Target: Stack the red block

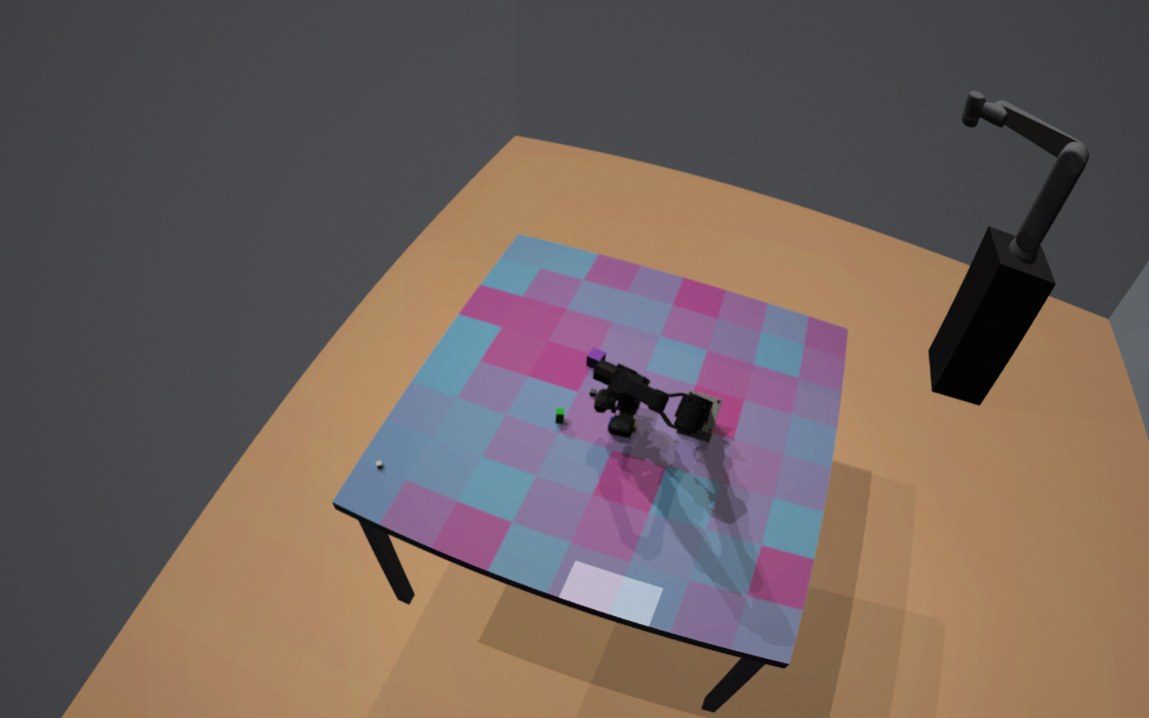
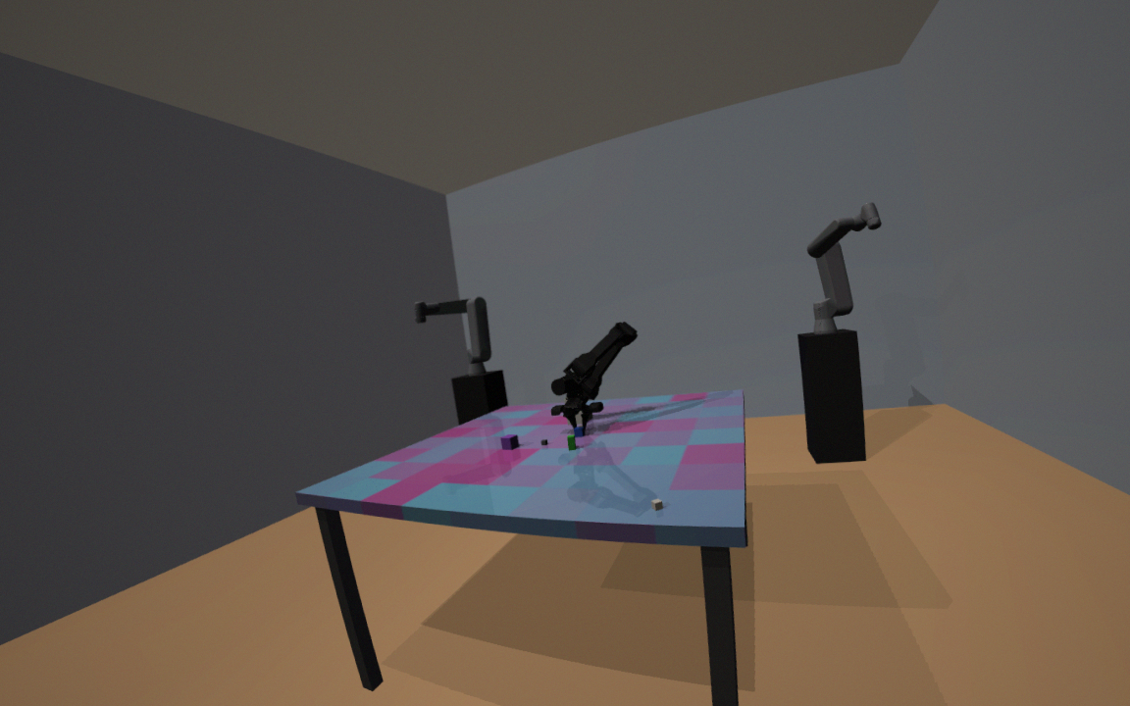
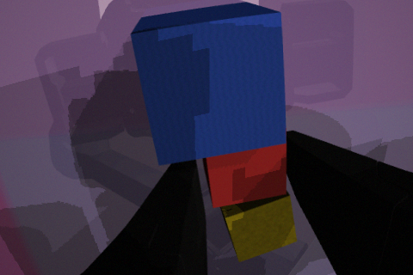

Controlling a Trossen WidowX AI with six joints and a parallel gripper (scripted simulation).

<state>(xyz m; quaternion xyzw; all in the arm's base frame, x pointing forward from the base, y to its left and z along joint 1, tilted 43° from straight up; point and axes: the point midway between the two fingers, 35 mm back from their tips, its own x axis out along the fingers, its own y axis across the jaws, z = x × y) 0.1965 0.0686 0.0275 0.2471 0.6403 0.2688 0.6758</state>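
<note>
Right now my gripper tip is 1 cm past the small yellow block. Also, from my gripper tip: tiny dark cube 12 cm ahead, 9 cm to the right; blue block 3 cm ahead, 1 cm to the left, 1 cm above; red block right at my gripper tip.
</note>
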